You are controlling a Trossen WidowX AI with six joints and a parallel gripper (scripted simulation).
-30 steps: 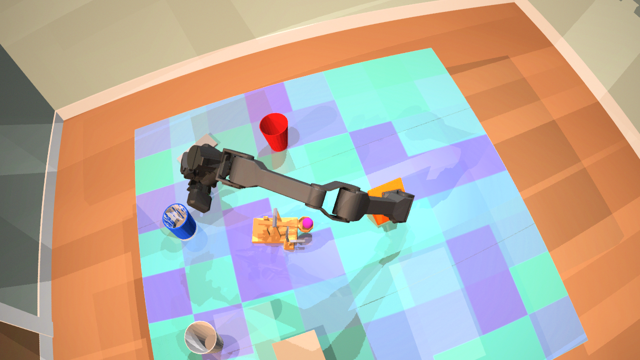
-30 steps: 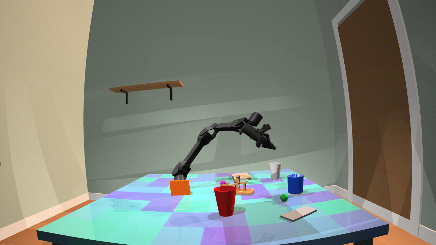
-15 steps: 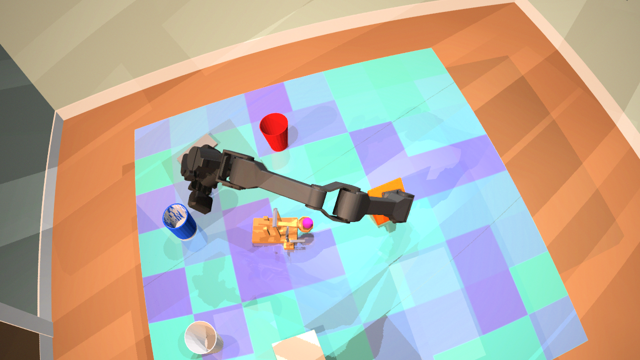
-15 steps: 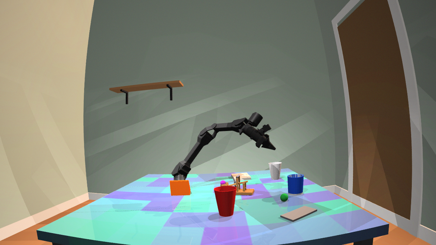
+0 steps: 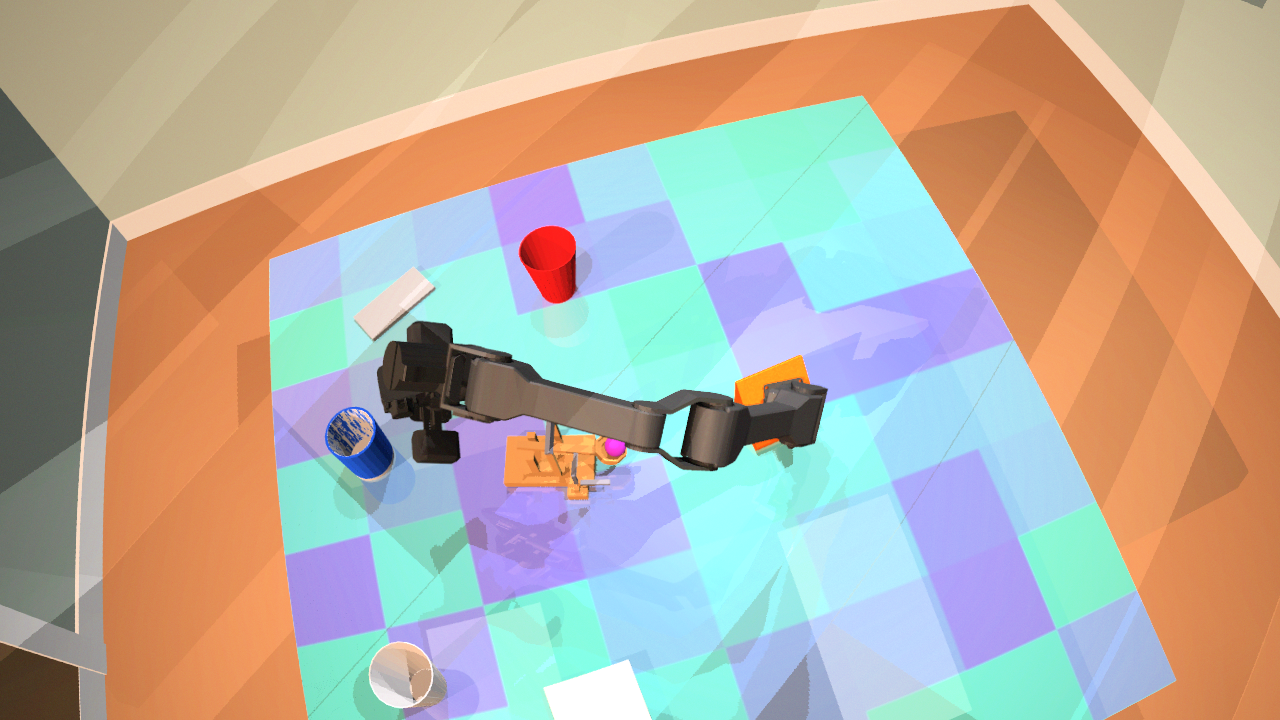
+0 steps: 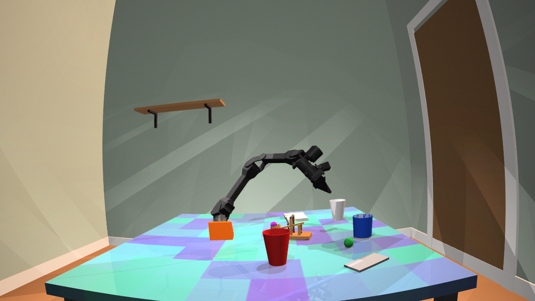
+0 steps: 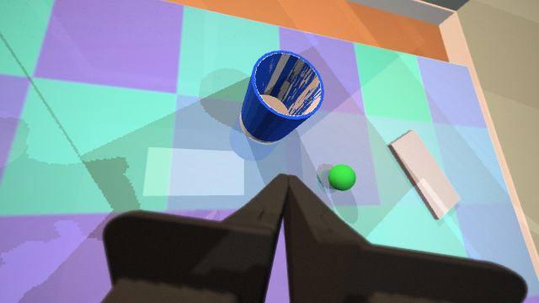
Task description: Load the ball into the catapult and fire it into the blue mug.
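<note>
The magenta ball lies 270 mm behind my gripper tip, 60 mm to the left of it and 150 mm below it. The rest, counted from my gripper tip: blue mug (130 mm ahead, 50 mm to the right, 180 mm below); then green ball (40 mm ahead, 160 mm to the right, 190 mm below); then catapult (200 mm behind, 70 mm to the left, 160 mm below).
</note>
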